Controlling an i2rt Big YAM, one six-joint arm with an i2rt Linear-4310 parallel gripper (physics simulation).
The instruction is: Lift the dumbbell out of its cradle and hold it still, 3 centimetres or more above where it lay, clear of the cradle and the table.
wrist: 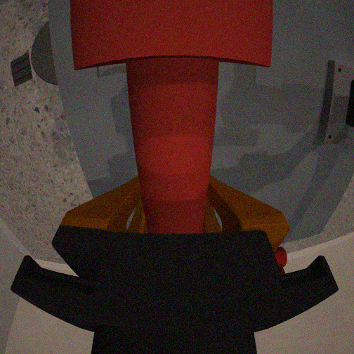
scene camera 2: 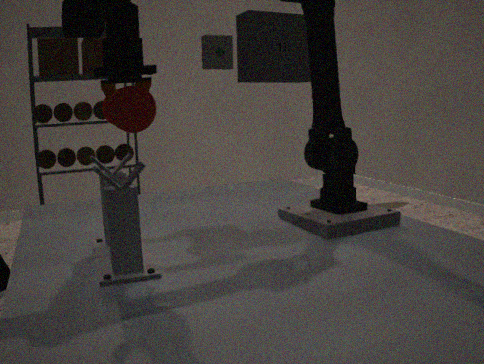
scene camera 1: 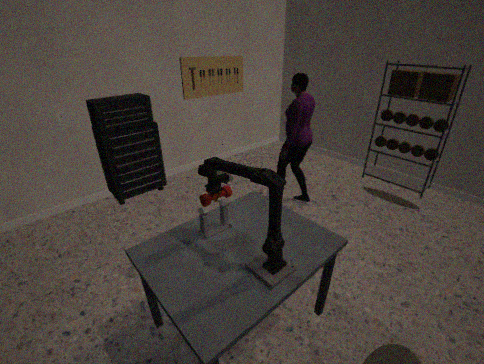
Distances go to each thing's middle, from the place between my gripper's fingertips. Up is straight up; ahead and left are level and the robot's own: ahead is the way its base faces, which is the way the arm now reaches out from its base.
Labels:
Now: hand 20 mm to the left of the red dumbbell (wrist: 171, 61) and 30 mm below it.

